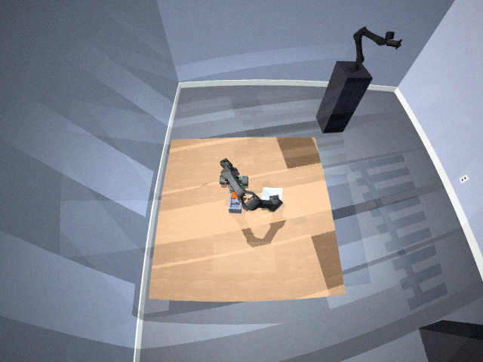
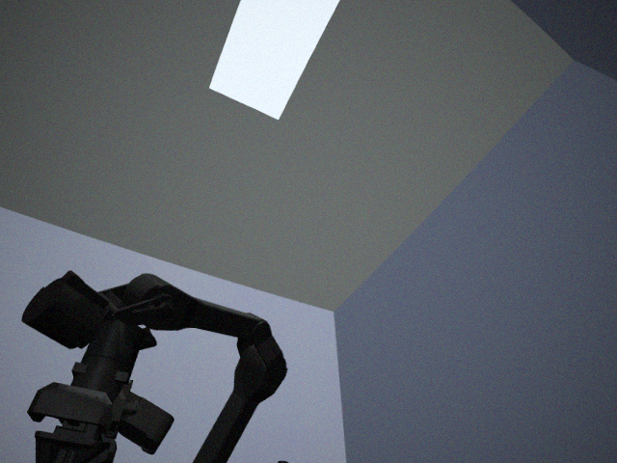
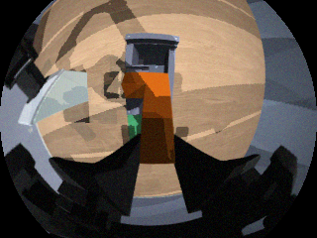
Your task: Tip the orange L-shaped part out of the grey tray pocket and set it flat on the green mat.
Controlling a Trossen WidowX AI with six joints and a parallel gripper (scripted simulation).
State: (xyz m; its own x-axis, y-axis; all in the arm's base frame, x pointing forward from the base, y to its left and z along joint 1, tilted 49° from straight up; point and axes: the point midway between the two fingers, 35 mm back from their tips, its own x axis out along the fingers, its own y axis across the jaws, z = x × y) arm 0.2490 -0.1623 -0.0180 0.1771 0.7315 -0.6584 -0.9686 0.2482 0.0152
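My gripper tip is now 30 mm past the green mat, 80 mm to the left of it and 170 mm above it. Round my gripper tip: orange L-shaped part: 10 mm behind, 30 mm to the left, 30 mm below.
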